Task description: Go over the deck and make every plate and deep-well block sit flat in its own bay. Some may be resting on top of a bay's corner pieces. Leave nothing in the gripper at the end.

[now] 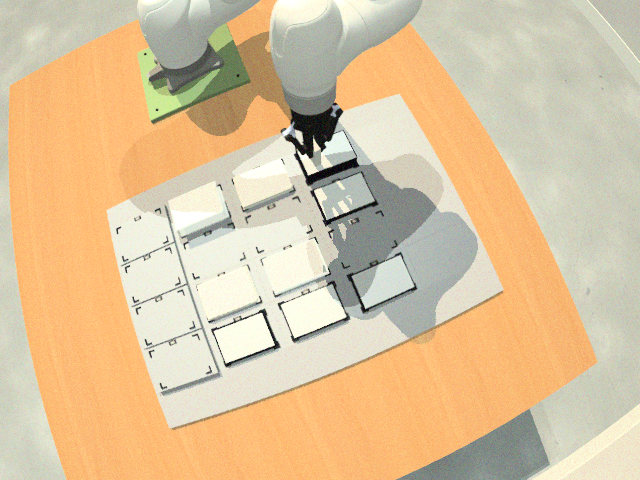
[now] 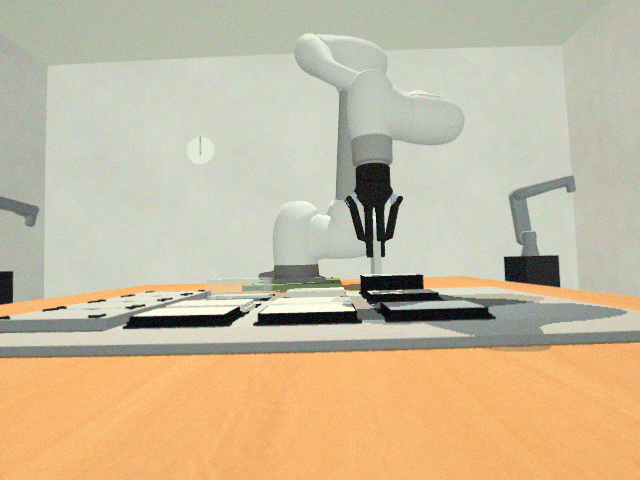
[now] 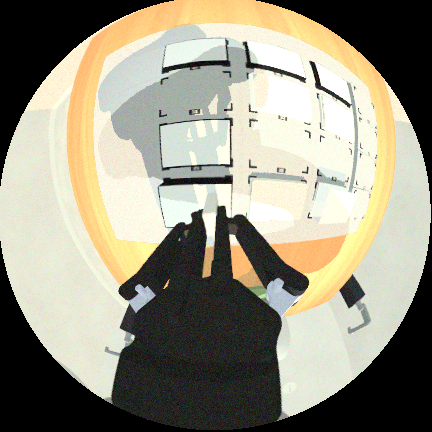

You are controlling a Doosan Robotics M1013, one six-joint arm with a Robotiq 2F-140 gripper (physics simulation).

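Places are measured from the arm's base along level axes (x ahead, y left, z up), in millimetres.
Pixels of known places: gripper, fingertip midpoint: (image 1: 315, 160) (image 2: 376, 274) (image 3: 213, 200); arm's base at its link origin: (image 1: 188, 61) (image 2: 296, 280).
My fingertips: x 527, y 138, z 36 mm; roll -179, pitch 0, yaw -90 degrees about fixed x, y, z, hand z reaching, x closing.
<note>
Ahead of a thing's pixels: the offset from my fingertips to its top centre. "pt": to the spot under its first point. Level surfaces: height alone.
My gripper (image 1: 316, 150) (image 2: 376, 253) (image 3: 213, 200) is shut, above the tall black-sided block @(7 mm back, 33 mm left, 3 mm down) (image 1: 338, 147) (image 2: 391, 283) (image 3: 172, 200) in the back right bay. A thin pale bar runs down between the fingers; its attachment is unclear. A black-rimmed plate @(99 mm ahead, 18 mm left, 30 mm down) (image 1: 356, 191) (image 2: 413, 295) (image 3: 175, 145) lies in front of that block. Three black-rimmed plates @(311 mm ahead, 14 mm right, 30 mm down) (image 1: 382, 283) @(287 mm ahead, 176 mm right, 30 mm down) (image 1: 314, 311) @(262 mm ahead, 338 mm right, 30 mm down) (image 1: 244, 338) form the front row and look level. Pale blocks stand at the back middle (image 1: 263, 180) (image 3: 270, 197) and back left (image 1: 196, 204) (image 3: 330, 197); the latter shows a dark shadow along its front edge. Two paler plates @(181 mm ahead, 160 mm right, 30 mm down) (image 1: 294, 266) @(156 mm ahead, 323 mm right, 30 mm down) (image 1: 227, 291) lie behind the front row. Exact seating is unclear.
The grey deck (image 1: 413, 315) (image 2: 310, 342) lies on the orange table @(55 mm down) (image 1: 465, 372) (image 2: 310, 413). Its raised left strip @(pt 239 mm ahead, 498 mm right, 30 mm down) (image 1: 180, 361) has several unoccupied bays. Unoccupied marked bays also lie in the middle row. The arm's green base plate (image 1: 232, 56) is behind the deck.
</note>
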